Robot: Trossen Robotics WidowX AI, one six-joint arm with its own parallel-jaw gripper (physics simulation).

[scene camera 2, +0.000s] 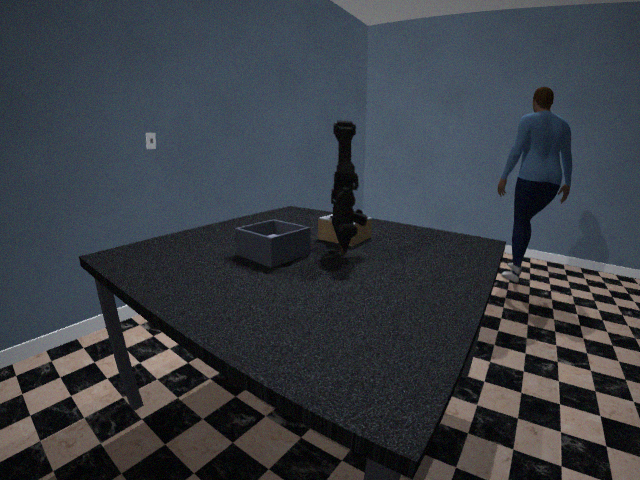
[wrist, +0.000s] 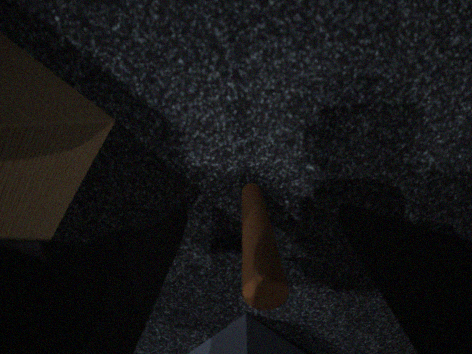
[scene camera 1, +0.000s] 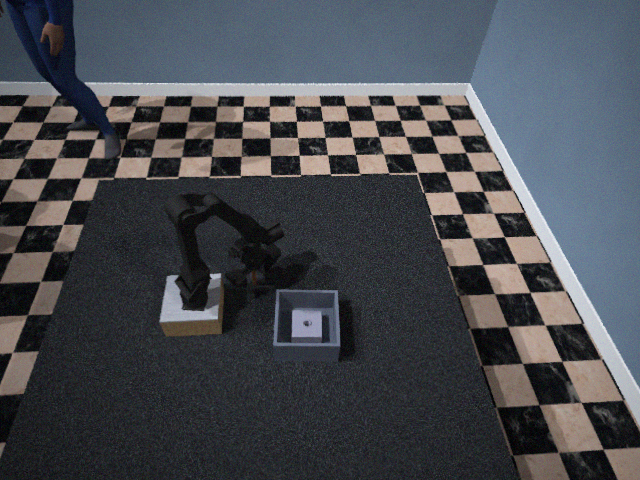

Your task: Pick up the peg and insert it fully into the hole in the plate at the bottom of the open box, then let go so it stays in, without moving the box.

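Pixels of known places: gripper, between the fingertips: (scene camera 2: 342, 247) (wrist: 261, 212) (scene camera 1: 255, 279); arm's base, origin of its link: (scene camera 1: 195, 301).
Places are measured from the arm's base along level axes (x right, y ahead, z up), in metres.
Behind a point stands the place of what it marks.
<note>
The orange-brown peg (scene camera 1: 254, 277) @(y 0.157, x -0.132, z -0.045 m) (wrist: 259, 245) @(y 0.149, x -0.143, z -0.023 m) stands upright on the dark table. My gripper (scene camera 1: 248, 284) @(y 0.160, x -0.141, z -0.066 m) (scene camera 2: 343, 248) @(y 0.160, x -0.141, z -0.066 m) (wrist: 261, 212) @(y 0.160, x -0.141, z -0.066 m) is open, pointing down, with its dark fingers on either side of the peg; nothing is gripped. In the second scene view the peg is mostly hidden by the fingers. The open grey box (scene camera 1: 307, 352) @(y 0.347, x 0.129, z -0.031 m) (scene camera 2: 290, 247) @(y 0.342, x -0.061, z -0.042 m) (wrist: 235, 340) @(y 0.240, x -0.042, z -0.072 m) stands beside the gripper, to its right in the first scene view; a corner shows at the bottom of the wrist view. Inside it lies a pale plate (scene camera 1: 299, 333) @(y 0.319, x 0.069, z -0.032 m) with a round hole (scene camera 1: 307, 323) @(y 0.341, x 0.026, z -0.047 m).
The arm's base stands on a wooden block (scene camera 1: 192, 328) @(y -0.001, x 0.065, z -0.047 m) (scene camera 2: 327, 230) @(y 0.073, x 0.008, z -0.045 m) (wrist: 55, 145) @(y 0.060, x -0.096, z -0.052 m) with a white top, left of the peg in the first scene view. The dark table (scene camera 1: 155, 413) @(y -0.054, x 0.303, z -0.090 m) (scene camera 2: 336, 330) @(y 0.575, x -0.453, z -0.090 m) carries the block and the box. A person (scene camera 1: 77, 95) (scene camera 2: 542, 149) is beyond the table.
</note>
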